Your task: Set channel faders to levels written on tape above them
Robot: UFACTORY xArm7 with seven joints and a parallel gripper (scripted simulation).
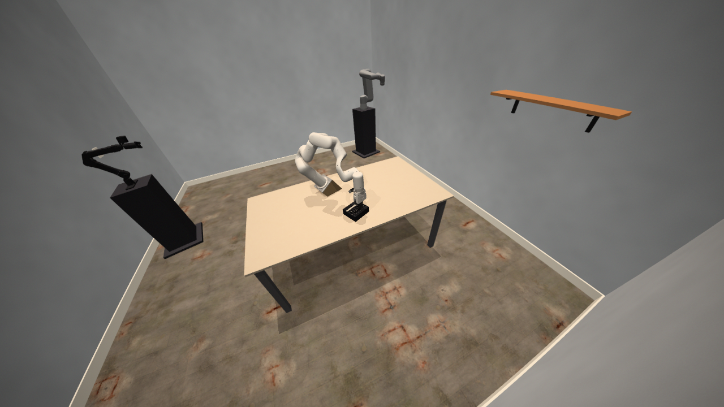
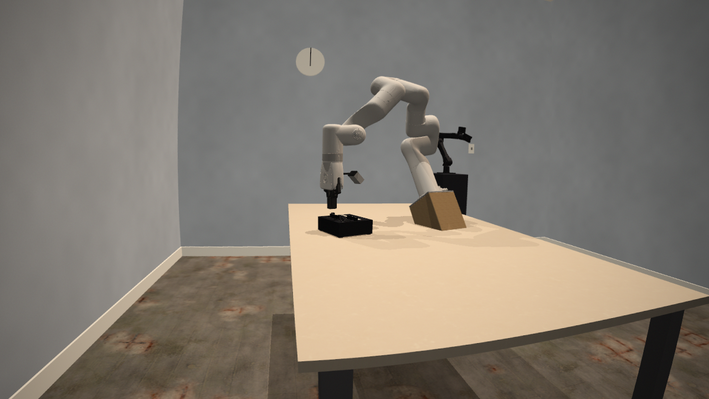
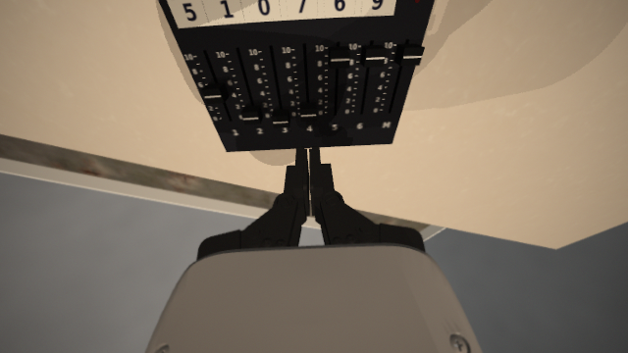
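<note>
Right now my hand is 2 cm past the channel 4 fader cap and 5 cm above it. Round my hand: channel 3 fader cap (2 cm behind, 2 cm to the right, 5 cm below); channel 2 fader cap (2 cm behind, 5 cm to the right, 5 cm below); channel 5 fader cap (6 cm behind, 1 cm to the left, 5 cm below).
</note>
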